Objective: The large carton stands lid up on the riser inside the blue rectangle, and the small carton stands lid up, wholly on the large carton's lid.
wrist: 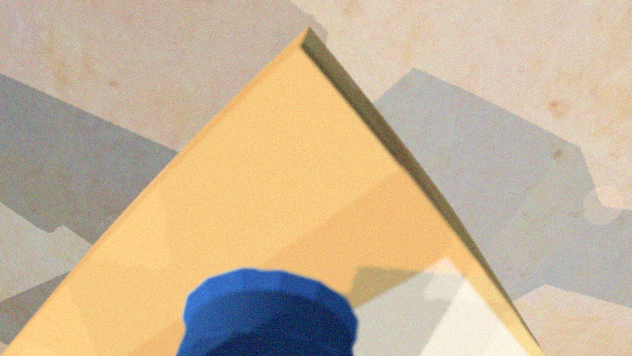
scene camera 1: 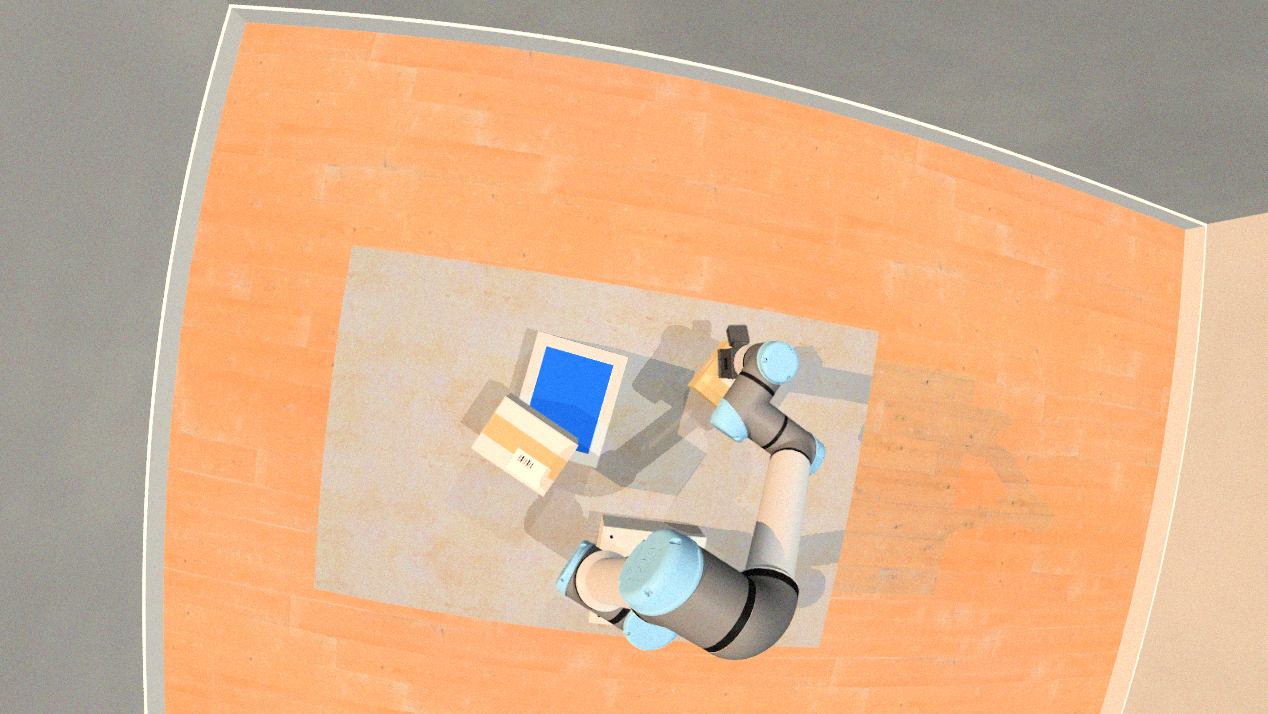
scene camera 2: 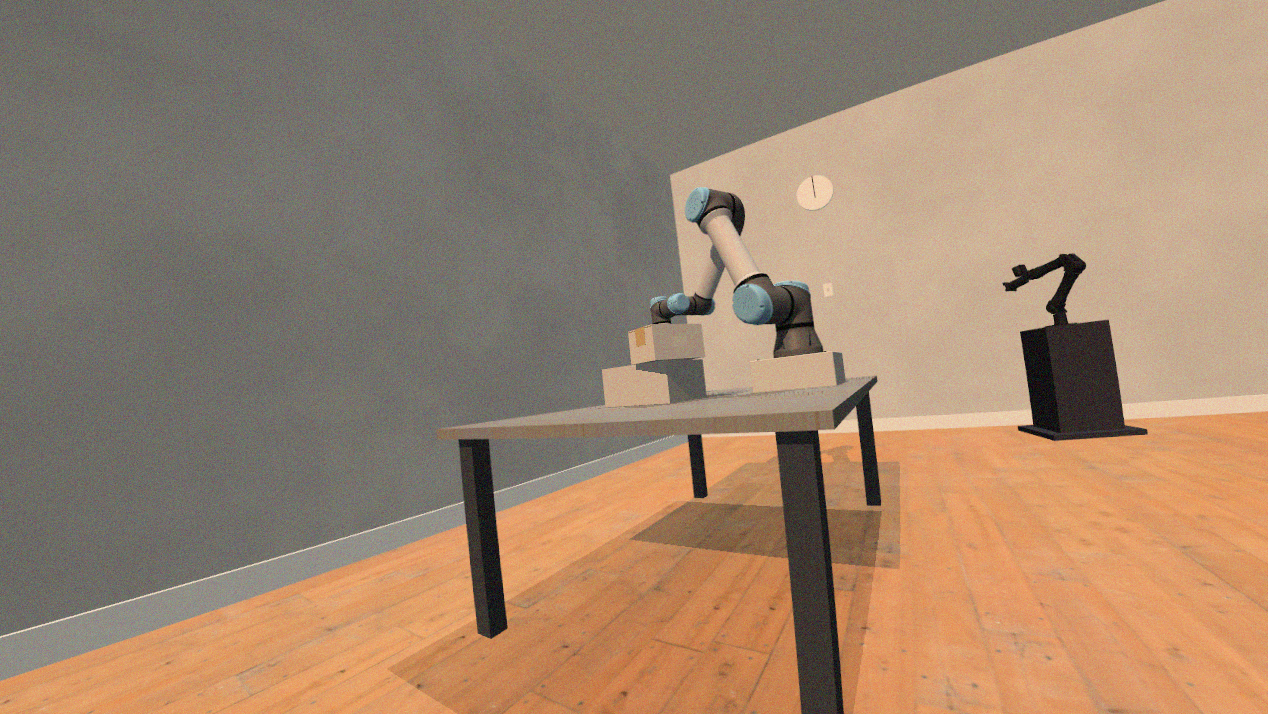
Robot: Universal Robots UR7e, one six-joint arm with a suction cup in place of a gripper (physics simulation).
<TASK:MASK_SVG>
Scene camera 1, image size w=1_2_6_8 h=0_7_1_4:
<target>small carton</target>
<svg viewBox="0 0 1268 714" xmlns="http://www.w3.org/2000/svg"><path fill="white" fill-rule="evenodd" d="M728 341L721 341L687 385L714 408L718 406L720 399L724 397L735 380L718 378L717 350L732 348L729 347Z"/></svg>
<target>large carton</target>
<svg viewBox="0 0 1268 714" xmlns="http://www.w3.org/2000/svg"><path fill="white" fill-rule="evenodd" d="M510 393L504 398L471 448L544 496L578 447L578 438Z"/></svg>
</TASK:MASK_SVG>
